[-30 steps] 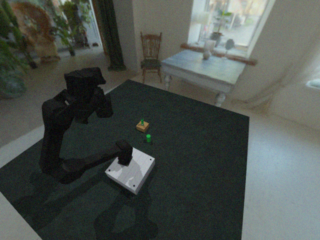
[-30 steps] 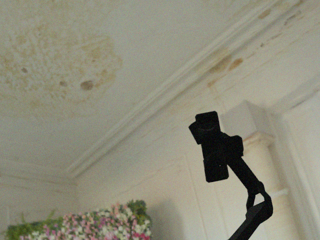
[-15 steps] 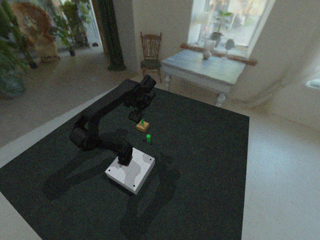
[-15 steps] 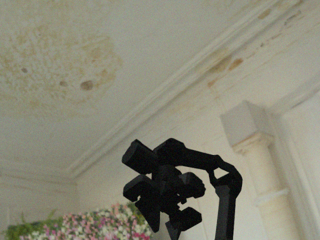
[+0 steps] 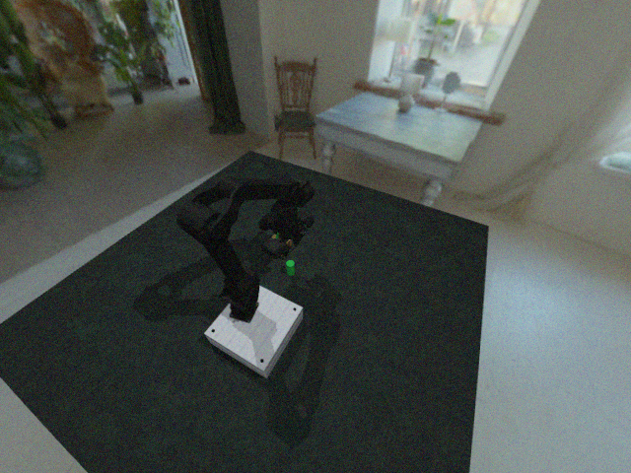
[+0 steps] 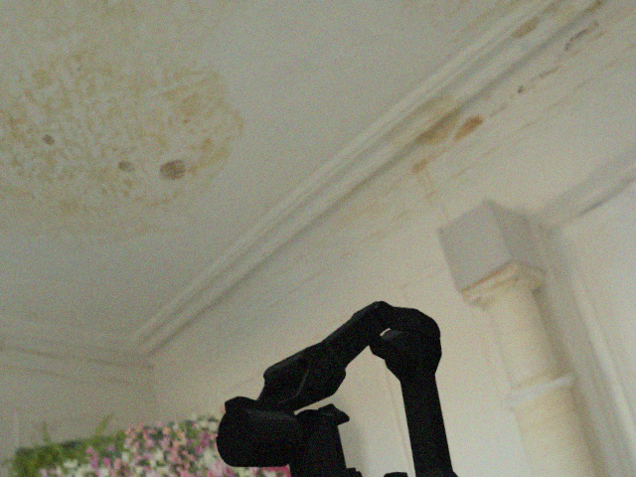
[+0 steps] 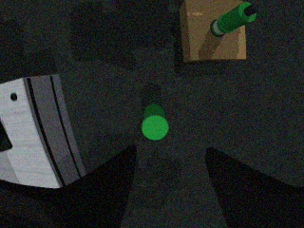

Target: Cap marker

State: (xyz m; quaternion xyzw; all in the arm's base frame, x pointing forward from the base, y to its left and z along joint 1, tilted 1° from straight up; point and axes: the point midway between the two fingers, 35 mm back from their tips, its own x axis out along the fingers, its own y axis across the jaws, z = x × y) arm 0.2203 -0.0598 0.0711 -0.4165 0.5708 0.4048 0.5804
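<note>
Right now the green marker cap is 8 cm below my gripper tip and 1 cm behind it.
</note>
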